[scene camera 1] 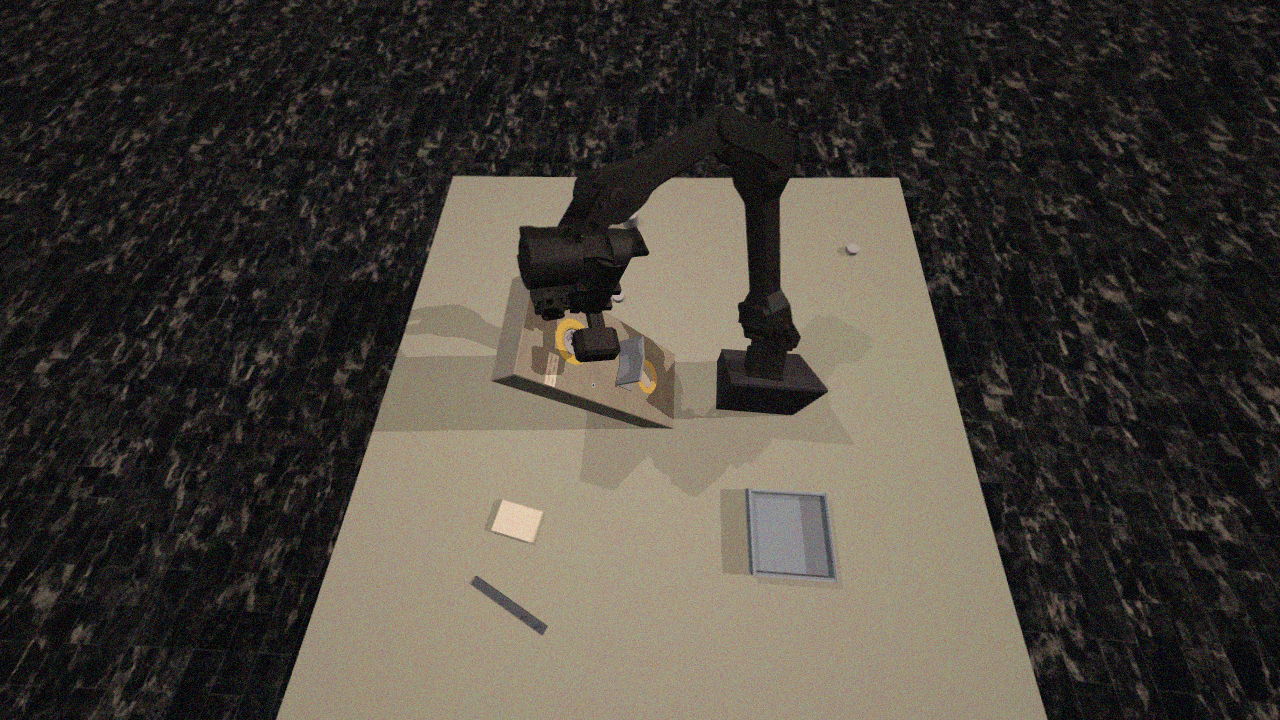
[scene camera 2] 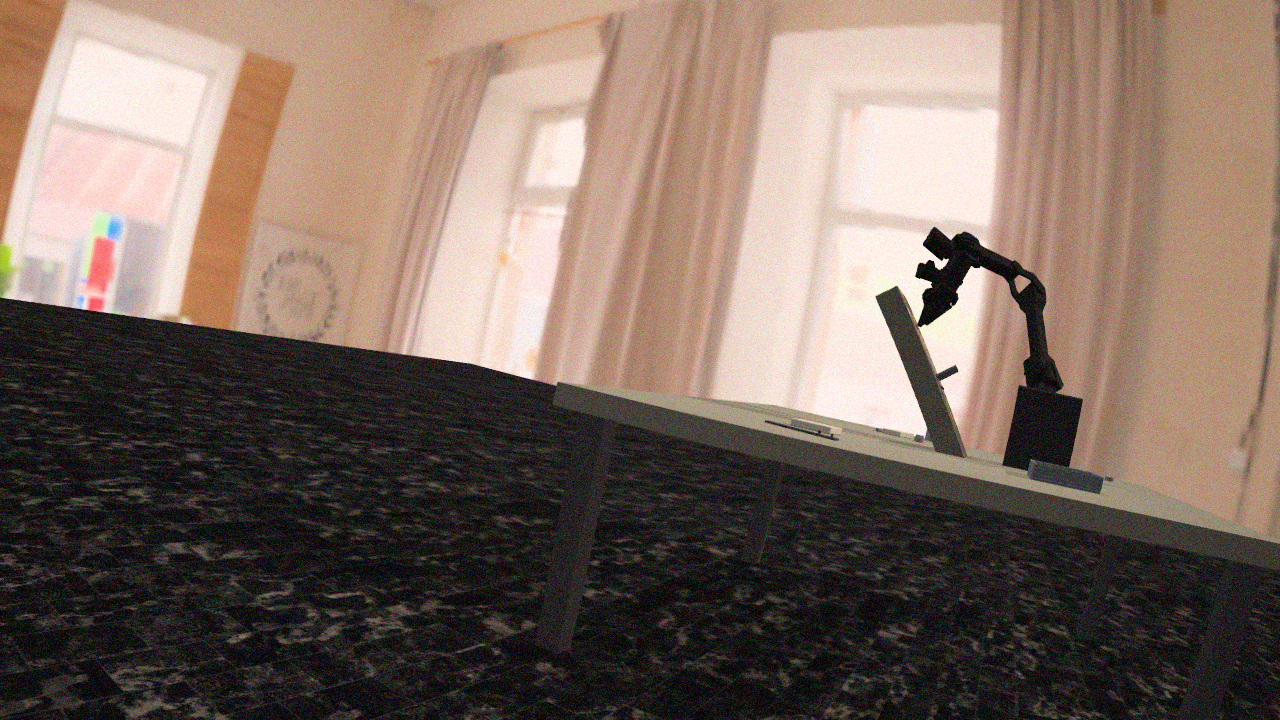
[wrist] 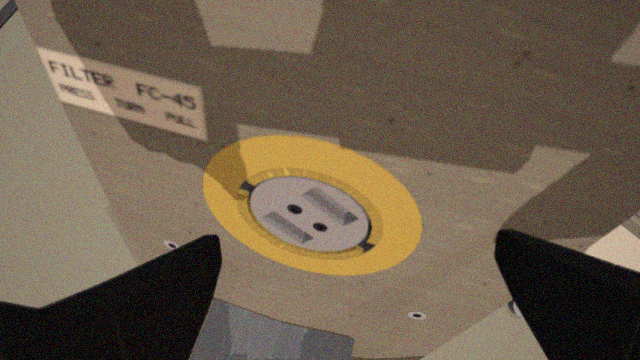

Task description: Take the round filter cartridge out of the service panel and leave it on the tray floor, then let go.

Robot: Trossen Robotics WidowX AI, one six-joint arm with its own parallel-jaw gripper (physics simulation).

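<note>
The round filter cartridge (scene camera 1: 567,340) (wrist: 308,218) is a light grey disc with two dark holes and two recesses. It sits in the yellow ring (wrist: 397,215) on the tilted brown service panel (scene camera 1: 572,385) (scene camera 2: 920,367) (wrist: 390,120). My gripper (scene camera 1: 595,343) (scene camera 2: 922,323) (wrist: 358,246) is open and empty, close to the panel's upper part. In the wrist view its fingertips are wide apart, left and right of the ring's lower part. Their exact distance from the panel is hard to tell. The blue-grey tray (scene camera 1: 776,537) (scene camera 2: 1065,476) lies on the table and holds nothing.
A grey flap (scene camera 1: 630,362) (wrist: 270,332) sticks out of the panel below the cartridge, beside another yellow ring (scene camera 1: 648,379). A printed label (wrist: 125,95) is beside the cartridge. A cream block (scene camera 1: 517,521), a dark bar (scene camera 1: 508,605) and a small white piece (scene camera 1: 852,249) lie on the table.
</note>
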